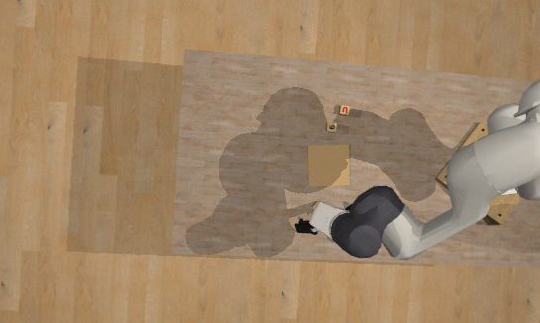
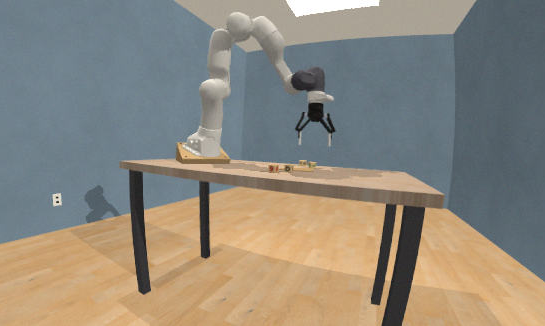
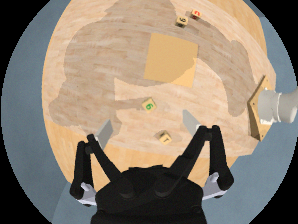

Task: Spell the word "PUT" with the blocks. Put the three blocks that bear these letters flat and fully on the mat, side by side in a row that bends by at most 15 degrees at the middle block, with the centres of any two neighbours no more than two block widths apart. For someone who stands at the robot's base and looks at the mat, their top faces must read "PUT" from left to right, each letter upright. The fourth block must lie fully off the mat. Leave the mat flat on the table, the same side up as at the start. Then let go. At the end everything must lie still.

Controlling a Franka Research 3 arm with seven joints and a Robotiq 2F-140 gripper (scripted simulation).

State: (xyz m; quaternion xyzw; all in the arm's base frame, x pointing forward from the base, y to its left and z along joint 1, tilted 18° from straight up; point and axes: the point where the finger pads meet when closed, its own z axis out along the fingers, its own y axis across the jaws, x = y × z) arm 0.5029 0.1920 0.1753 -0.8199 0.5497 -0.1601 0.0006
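The green P block lies 1 cm behind my hand and 11 cm below it. From my hand the other things lie so: T block: 8 cm behind, 9 cm to the left, 11 cm below; then block marked 6: 3 cm behind, 27 cm to the right, 11 cm below; then tan mat: 4 cm behind, 15 cm to the right, 12 cm below.
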